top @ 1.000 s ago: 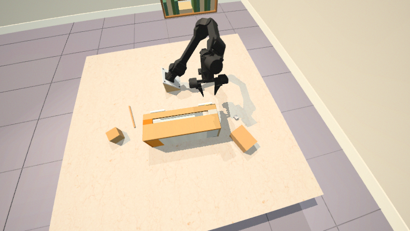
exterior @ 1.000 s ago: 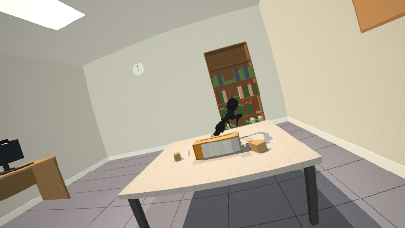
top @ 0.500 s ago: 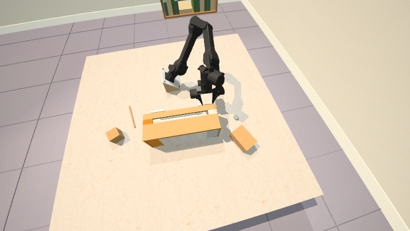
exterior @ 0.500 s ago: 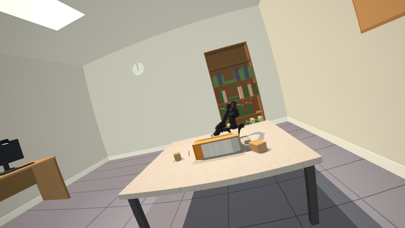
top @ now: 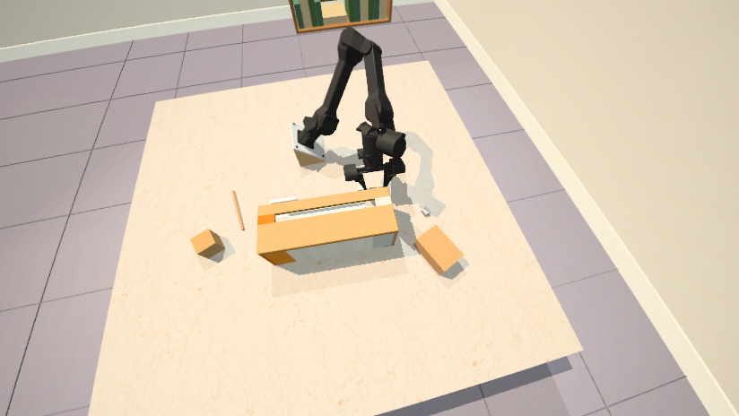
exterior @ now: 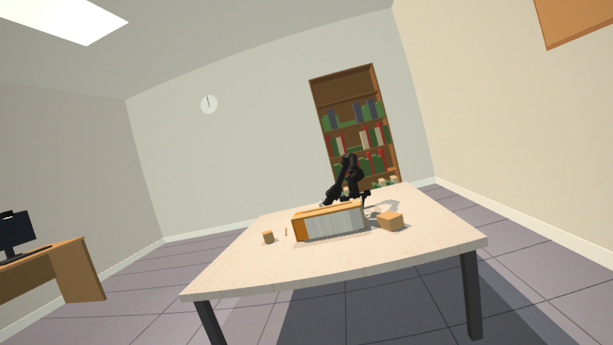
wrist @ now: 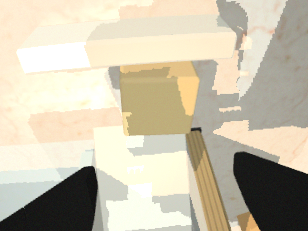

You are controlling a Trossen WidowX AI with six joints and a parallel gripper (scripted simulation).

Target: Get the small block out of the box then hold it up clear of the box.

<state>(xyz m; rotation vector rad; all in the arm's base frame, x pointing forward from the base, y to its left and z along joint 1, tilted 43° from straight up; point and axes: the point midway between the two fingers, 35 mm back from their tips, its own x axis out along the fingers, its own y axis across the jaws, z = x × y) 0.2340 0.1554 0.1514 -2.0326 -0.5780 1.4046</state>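
Now: gripper tip 4 cm above the small tan block and 1 cm past it. From my gripper tip the other things lie so: clear-fronted box: 16 cm to the right, 7 cm ahead, 1 cm above; then small grey block: 16 cm to the left, 8 cm ahead, 5 cm below; then larger tan block: 22 cm ahead, 16 cm to the left, 2 cm below.
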